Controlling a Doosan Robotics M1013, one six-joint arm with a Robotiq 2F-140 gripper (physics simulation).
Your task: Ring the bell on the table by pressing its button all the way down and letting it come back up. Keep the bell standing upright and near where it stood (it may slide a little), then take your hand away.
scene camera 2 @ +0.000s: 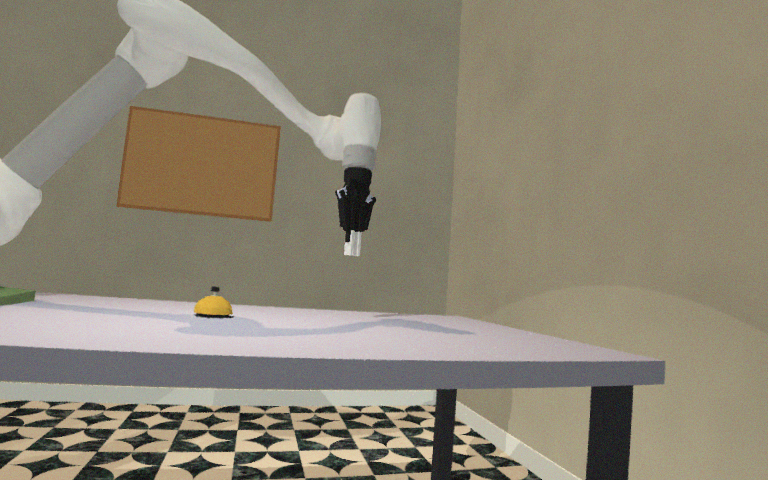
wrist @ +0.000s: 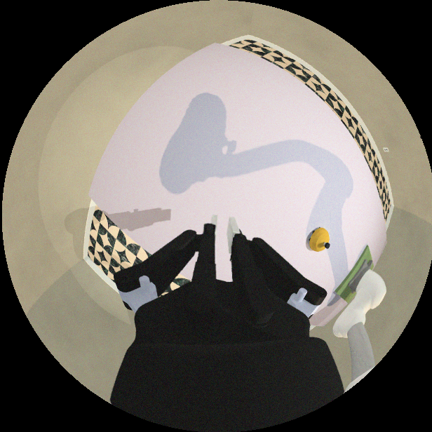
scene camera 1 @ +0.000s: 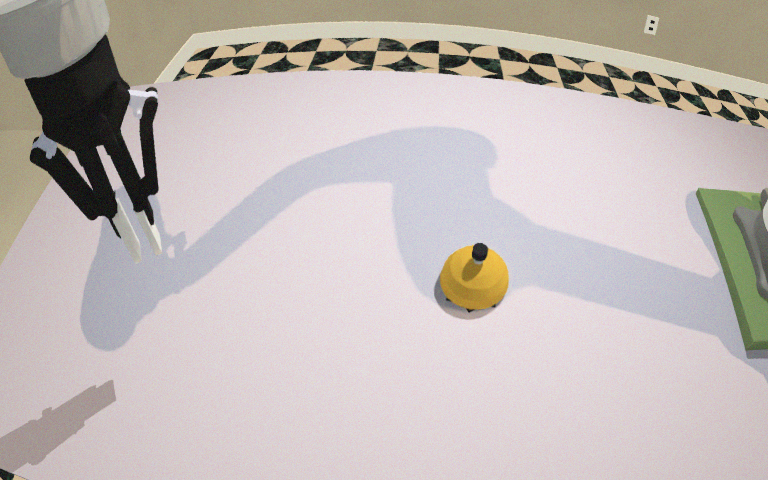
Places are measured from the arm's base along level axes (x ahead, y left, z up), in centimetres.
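Pixels of known places: gripper, fingertip midpoint: (scene camera 2: 351, 255) (scene camera 1: 147, 248).
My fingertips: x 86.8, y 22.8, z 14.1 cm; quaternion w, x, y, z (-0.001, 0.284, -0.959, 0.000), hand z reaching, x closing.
Observation:
Behind a point stands the place of what it marks.
The yellow bell (scene camera 1: 474, 283) {x 54.7, y 12.2, z 1.1 cm} (scene camera 2: 213, 306) {x 55.1, y 5.8, z -0.2 cm} (wrist: 318, 239) stands upright on the pale pink table (scene camera 1: 283, 396) {x 73.6, y 28.1, z -2.7 cm} (scene camera 2: 339, 370) {x 78.6, y -35.6, z -4.2 cm} (wrist: 275, 100). Its black button (scene camera 1: 479, 251) {x 54.7, y 9.9, z 3.9 cm} (scene camera 2: 215, 289) {x 54.7, y 8.7, z 3.4 cm} (wrist: 327, 245) stands up on top, with a short light stem under it. My gripper (scene camera 1: 148, 255) {x 86.8, y 22.8, z 14.1 cm} (scene camera 2: 352, 254) {x 86.8, y 22.8, z 14.1 cm} (wrist: 221, 224) points down and hangs well above the table, far to the side of the bell: left of it in scene camera 1, right of it in scene camera 2. Its pale fingertips are almost together, with a narrow gap and nothing between them. It does not touch the bell.
A green board (scene camera 1: 730, 254) {x 12.5, y 1.0, z -0.7 cm} (scene camera 2: 14, 295) {x 13.2, y 7.3, z -0.9 cm} (wrist: 357, 265) carries the arm's base, beyond the bell from my gripper. The arm's shadow lies across the table and passes by the bell. A brown board (scene camera 2: 198, 164) hangs on the wall behind.

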